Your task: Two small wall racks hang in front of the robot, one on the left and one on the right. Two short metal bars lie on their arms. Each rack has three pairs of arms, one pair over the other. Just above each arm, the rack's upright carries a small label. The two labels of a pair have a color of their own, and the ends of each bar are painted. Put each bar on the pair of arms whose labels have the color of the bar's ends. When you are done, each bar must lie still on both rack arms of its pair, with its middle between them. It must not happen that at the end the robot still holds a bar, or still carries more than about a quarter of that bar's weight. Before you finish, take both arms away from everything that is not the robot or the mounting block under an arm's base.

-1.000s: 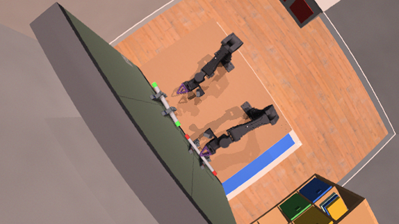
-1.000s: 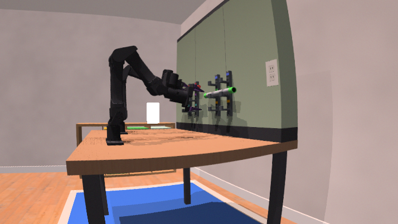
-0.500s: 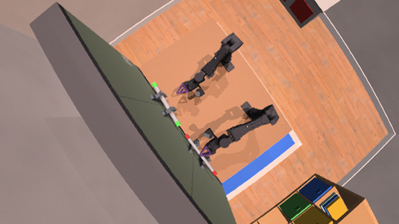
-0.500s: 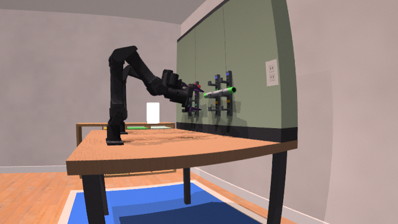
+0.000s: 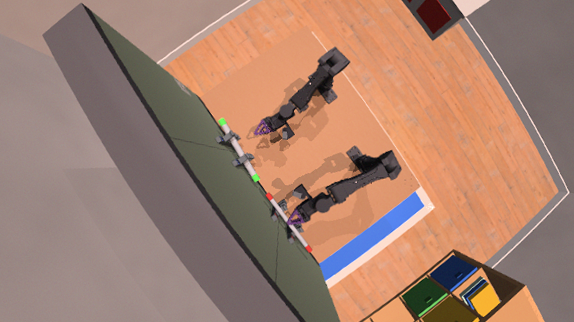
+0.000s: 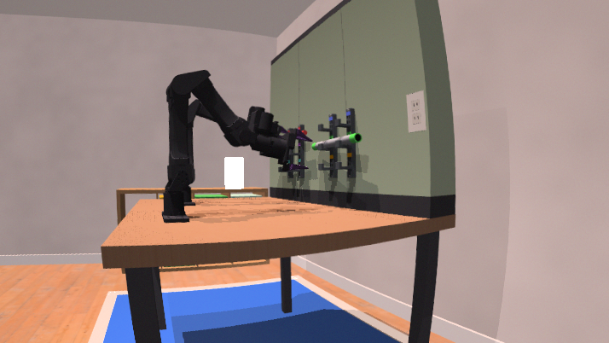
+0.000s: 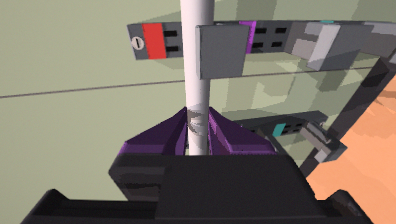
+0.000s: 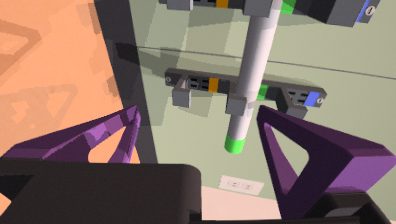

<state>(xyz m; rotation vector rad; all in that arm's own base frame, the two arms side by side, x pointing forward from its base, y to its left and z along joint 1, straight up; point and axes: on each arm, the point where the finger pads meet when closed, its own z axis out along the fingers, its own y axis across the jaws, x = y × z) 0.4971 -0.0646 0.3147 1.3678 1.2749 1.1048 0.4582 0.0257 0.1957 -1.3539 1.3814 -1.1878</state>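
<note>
Right now the red-ended bar is right at my left hand. From my left hand the other things lie so: black strip 28 cm below, 21 cm to the right, 8 cm ahead; green wall panel 20 cm to the right, 14 cm ahead, 11 cm above; green-ended bar 39 cm to the right, 7 cm below, 6 cm ahead.
</note>
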